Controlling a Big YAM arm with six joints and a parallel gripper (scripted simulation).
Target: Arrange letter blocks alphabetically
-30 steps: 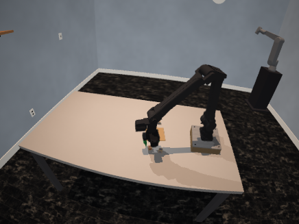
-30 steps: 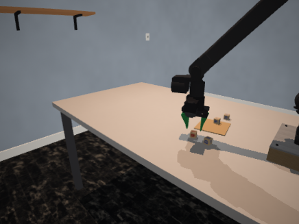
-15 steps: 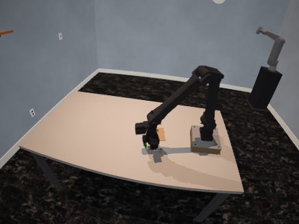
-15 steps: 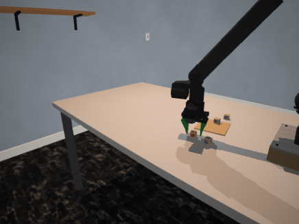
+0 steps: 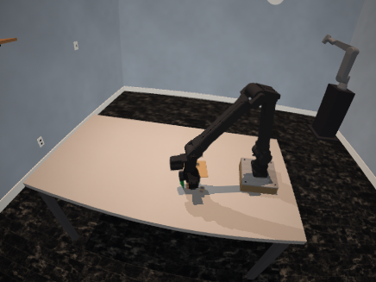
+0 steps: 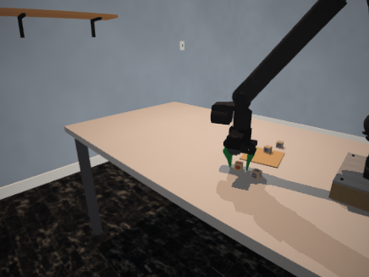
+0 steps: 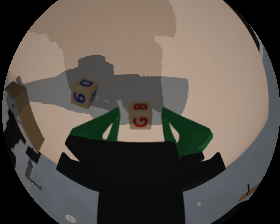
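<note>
Now: the mat 150 mm to the right of my hand, 20 mm behind it and 10 mm below it.
</note>
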